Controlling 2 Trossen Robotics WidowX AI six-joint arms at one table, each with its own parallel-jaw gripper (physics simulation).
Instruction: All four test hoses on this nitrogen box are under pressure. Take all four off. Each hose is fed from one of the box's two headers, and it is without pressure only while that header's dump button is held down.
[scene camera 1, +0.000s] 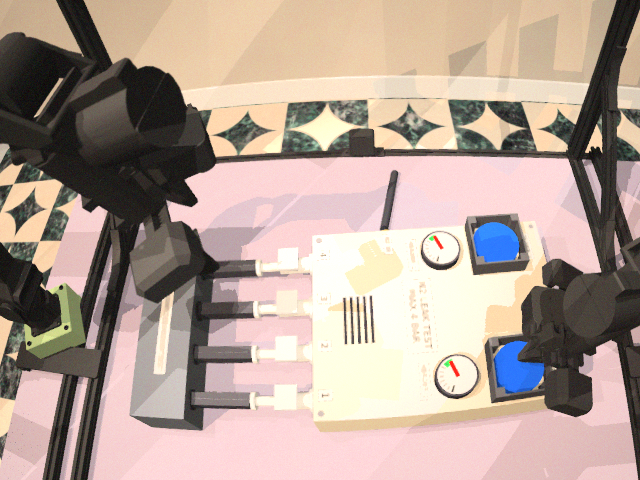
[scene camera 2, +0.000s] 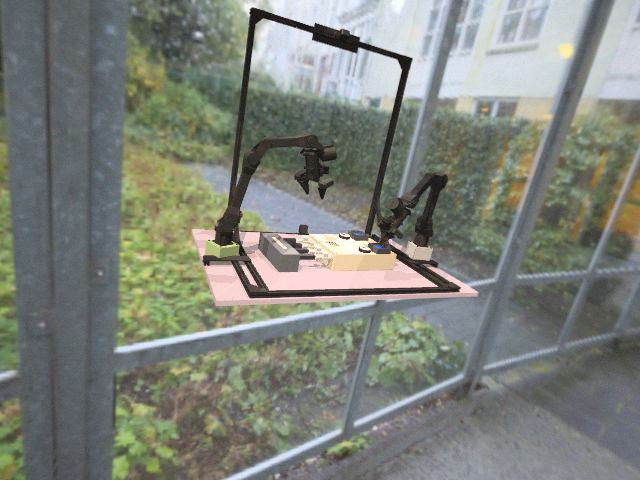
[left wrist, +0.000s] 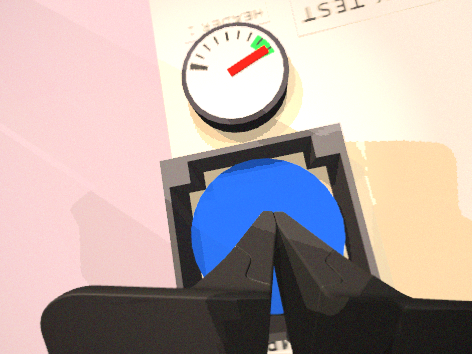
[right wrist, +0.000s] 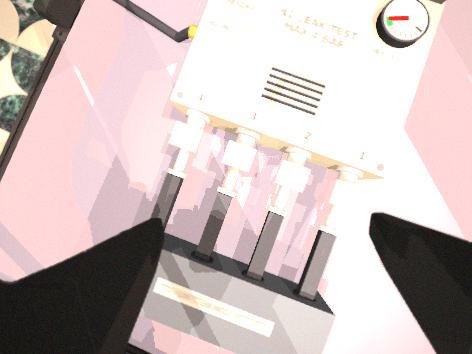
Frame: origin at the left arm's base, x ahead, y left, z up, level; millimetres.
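Seen in the pictures: left gripper, fingertip midpoint: (scene camera 1: 519, 358) (scene camera 2: 378, 243) (left wrist: 272, 221); right gripper, fingertip midpoint: (scene camera 1: 204, 234) (scene camera 2: 314, 196) (right wrist: 265, 225); left arm's base, origin of the base link: (scene camera 2: 420, 244); right arm's base, origin of the base link: (scene camera 1: 45, 315) (scene camera 2: 222, 242).
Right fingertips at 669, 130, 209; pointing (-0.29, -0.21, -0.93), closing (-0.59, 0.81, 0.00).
Offsets run from my right fingertips to a thing's middle, as dx, dy, dz. "spot": to the spot under its first point.
The cream nitrogen box {spot: -188, +49, -223} (scene camera 1: 382, 382) (scene camera 2: 361, 261) has four black hoses plugged into its left side: hose 1 {spot: +14, +113, -238} (scene camera 1: 224, 399) (right wrist: 318, 262), hose 2 {spot: +30, +46, -238} (scene camera 1: 227, 353) (right wrist: 265, 245), hose 3 {spot: +46, -19, -238} (scene camera 1: 230, 310) (right wrist: 215, 225) and hose 4 {spot: +59, -88, -238} (scene camera 1: 235, 268) (right wrist: 172, 200). The header 1 gauge {spot: -281, +32, -207} (scene camera 1: 456, 376) (left wrist: 235, 95) and the other gauge {spot: -234, -150, -208} (scene camera 1: 439, 250) have their needles at green. My left gripper (scene camera 1: 521, 356) (left wrist: 271, 221) is shut and empty, its tips over the lower blue dump button {-364, +9, -218} (scene camera 1: 509, 366) (left wrist: 265, 190); contact is unclear. My right gripper (scene camera 2: 315, 195) (right wrist: 265, 225) is open, high above the hoses.
The upper blue button {-319, -175, -218} (scene camera 1: 496, 240) sits in a raised dark square guard. A grey block {spot: +86, +135, -223} (scene camera 1: 170, 397) (right wrist: 295, 320) holds the hoses' far ends. A black supply line {spot: -142, -290, -289} (scene camera 1: 390, 198) (right wrist: 155, 22) leaves the box's upper edge. Dark frame rails run along the pink table.
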